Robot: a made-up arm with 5 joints.
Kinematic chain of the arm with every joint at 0, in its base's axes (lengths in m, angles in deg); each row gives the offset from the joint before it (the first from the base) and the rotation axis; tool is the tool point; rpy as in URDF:
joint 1: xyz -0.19 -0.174 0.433 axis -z
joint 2: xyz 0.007 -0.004 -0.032 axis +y
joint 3: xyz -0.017 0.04 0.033 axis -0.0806 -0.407 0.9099
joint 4: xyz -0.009 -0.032 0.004 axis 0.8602 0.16 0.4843
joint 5: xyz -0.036 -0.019 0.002 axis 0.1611 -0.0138 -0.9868
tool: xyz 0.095 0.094 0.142 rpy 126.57 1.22 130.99
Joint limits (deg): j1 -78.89..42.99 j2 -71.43..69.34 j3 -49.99..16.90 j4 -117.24..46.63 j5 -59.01..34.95
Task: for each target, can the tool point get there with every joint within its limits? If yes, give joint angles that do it. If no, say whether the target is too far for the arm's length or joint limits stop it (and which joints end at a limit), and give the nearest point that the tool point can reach.
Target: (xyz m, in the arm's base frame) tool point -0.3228 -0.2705 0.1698
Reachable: no: joint limits stop it (at a limit: joint 1, joint 4, joint 5) | nearest point -0.2791 -0.2151 0.2838 | short by 0.134 m
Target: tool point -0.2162 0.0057 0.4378
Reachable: yes | joints -29.76 15.06 -12.67 -49.24 -34.00
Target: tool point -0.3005 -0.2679 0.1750
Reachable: no: joint limits stop it (at a limit: joint 1, joint 4, joint 5) | nearest point -0.2680 -0.2168 0.2808 | short by 0.122 m
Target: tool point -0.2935 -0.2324 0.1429
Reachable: no: joint limits stop it (at a limit: joint 1, joint 4, joint 5) | nearest point -0.2622 -0.1959 0.2712 | short by 0.137 m
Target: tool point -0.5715 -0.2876 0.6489
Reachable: no: too far | nearest point -0.3816 -0.2311 0.5277 | short by 0.232 m
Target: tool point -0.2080 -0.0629 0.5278
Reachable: yes | joints -19.92 -45.54 -28.93 -44.83 -14.66
